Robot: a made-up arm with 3 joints.
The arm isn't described. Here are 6 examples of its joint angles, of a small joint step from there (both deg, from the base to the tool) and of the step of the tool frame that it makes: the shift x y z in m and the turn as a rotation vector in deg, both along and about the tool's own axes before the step.
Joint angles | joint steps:
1: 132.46 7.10 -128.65 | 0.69 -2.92 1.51
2: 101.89 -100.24 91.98 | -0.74 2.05 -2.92
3: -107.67 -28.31 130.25 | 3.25 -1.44 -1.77
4: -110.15 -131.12 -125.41 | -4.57 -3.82 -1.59
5: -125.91 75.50 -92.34 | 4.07 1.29 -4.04
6: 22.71 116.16 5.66 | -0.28 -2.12 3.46
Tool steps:
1: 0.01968 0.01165 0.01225 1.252 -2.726 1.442
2: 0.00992 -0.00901 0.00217 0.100 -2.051 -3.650
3: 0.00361 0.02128 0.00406 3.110 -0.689 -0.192
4: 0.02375 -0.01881 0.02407 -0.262 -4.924 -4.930
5: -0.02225 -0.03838 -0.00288 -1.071 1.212 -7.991
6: 0.00232 -0.00395 0.00507 -2.087 0.391 3.713
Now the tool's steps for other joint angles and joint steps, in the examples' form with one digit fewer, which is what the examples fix.
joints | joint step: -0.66 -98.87 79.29 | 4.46 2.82 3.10
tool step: 0.0228 0.0173 0.0031 -0.12 -2.88 7.52
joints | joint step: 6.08 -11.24 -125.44 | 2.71 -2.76 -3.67
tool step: 0.0223 -0.0127 0.0187 -0.43 -3.80 -3.08
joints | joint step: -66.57 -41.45 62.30 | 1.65 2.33 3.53
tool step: 0.0135 0.0267 -0.0004 2.15 -1.55 4.60
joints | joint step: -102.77 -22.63 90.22 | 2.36 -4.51 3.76
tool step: -0.0263 0.0278 -0.0033 2.31 4.43 4.75
